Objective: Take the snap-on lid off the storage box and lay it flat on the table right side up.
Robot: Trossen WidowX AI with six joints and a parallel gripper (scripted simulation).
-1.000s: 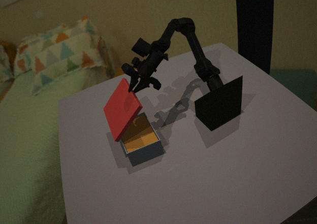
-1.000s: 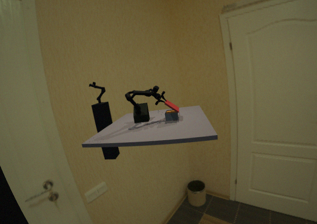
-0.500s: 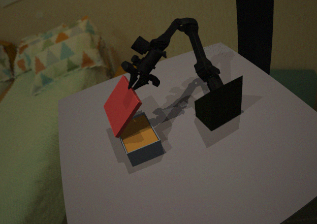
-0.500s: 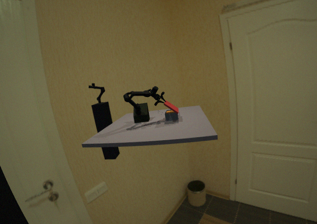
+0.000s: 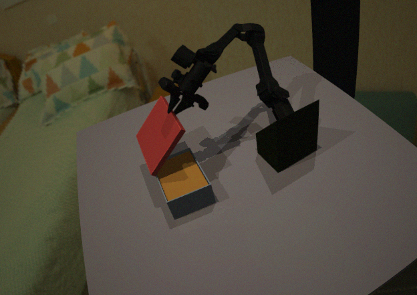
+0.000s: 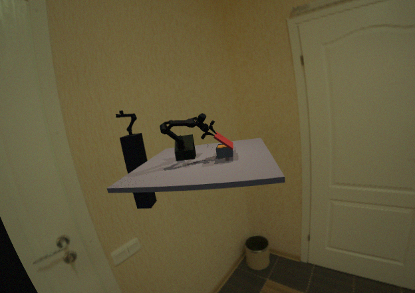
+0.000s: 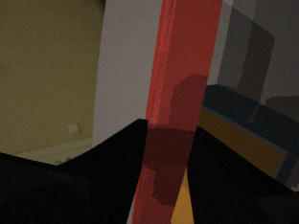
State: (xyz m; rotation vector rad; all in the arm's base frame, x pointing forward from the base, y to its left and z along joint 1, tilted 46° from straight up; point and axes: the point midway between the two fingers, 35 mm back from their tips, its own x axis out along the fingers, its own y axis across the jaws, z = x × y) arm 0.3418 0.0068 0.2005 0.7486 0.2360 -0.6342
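Now: gripper tip 7 cm short of the lid and 5 cm above it. From my gripper tip the other things lie so: storage box (5 cm ahead, 14 cm to the left, 18 cm below).
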